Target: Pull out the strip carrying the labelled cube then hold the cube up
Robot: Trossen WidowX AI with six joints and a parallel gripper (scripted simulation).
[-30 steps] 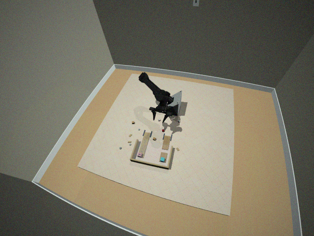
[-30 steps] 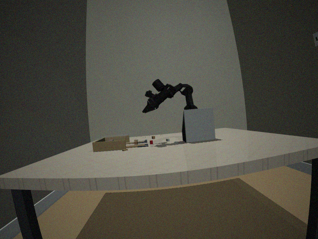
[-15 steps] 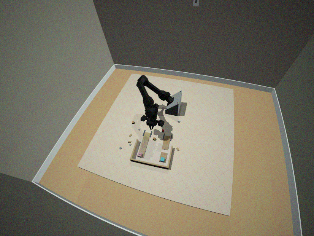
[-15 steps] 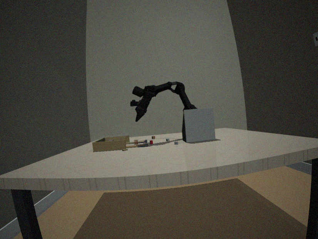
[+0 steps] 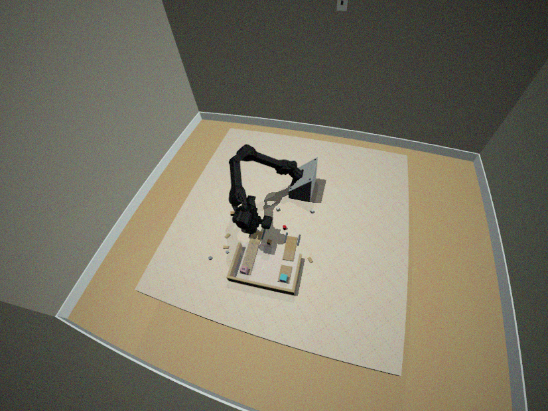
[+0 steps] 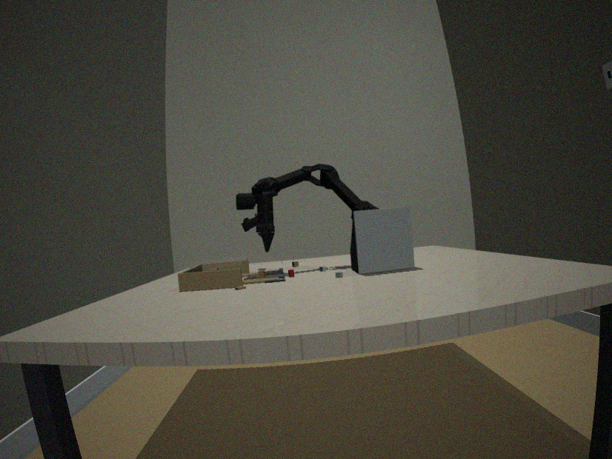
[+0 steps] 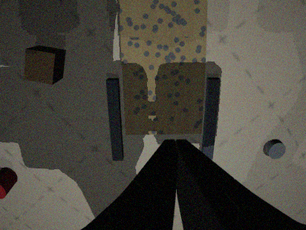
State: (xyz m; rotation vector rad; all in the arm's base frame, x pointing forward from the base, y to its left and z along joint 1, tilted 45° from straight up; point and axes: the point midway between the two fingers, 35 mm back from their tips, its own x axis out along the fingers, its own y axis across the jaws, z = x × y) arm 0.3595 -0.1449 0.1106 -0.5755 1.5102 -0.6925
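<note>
Right now my gripper tip is 9 cm short of the strip and 8 cm above it. From my gripper tip the other things lie so: red piece 7 cm behind, 14 cm to the left, 7 cm below.
</note>
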